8 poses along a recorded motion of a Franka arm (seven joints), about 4.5 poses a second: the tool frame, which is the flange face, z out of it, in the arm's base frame.
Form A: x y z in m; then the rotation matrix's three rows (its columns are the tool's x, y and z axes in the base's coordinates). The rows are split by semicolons.
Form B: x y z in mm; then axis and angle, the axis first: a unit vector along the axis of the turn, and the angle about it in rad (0 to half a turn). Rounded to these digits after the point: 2 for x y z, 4 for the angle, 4 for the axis.
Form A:
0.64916 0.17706 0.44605; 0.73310 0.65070 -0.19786; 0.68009 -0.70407 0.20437; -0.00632 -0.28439 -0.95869
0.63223 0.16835 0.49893; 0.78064 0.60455 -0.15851; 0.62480 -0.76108 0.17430; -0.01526 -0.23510 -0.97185
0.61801 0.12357 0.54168; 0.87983 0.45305 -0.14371; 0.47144 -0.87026 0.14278; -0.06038 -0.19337 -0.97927
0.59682 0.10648 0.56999; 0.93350 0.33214 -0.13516; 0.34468 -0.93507 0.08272; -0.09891 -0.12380 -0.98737
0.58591 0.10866 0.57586; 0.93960 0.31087 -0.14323; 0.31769 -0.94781 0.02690; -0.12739 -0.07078 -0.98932
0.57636 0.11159 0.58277; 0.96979 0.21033 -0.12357; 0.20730 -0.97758 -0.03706; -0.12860 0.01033 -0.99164
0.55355 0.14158 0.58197; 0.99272 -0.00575 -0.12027; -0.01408 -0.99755 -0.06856; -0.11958 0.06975 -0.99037
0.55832 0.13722 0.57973; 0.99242 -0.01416 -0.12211; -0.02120 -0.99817 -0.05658; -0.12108 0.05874 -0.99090
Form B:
649.16 177.06 446.05 -0.9296 -0.3643 0.0559 2.8756
632.23 168.35 498.93 -0.9429 -0.3299 0.0466 2.9227
618.01 123.57 541.68 -0.9693 -0.2403 0.0530 2.9673
596.82 106.48 569.99 -0.9832 -0.1726 0.0597 3.0364
585.91 108.66 575.86 -0.9848 -0.1597 0.0687 3.0920
576.36 111.59 582.77 0.9924 0.1052 -0.0635 3.1177
553.55 141.58 581.97 0.9982 -0.0050 -0.0601 3.0723
558.32 137.22 579.73 0.9981 -0.0089 -0.0610 3.0838

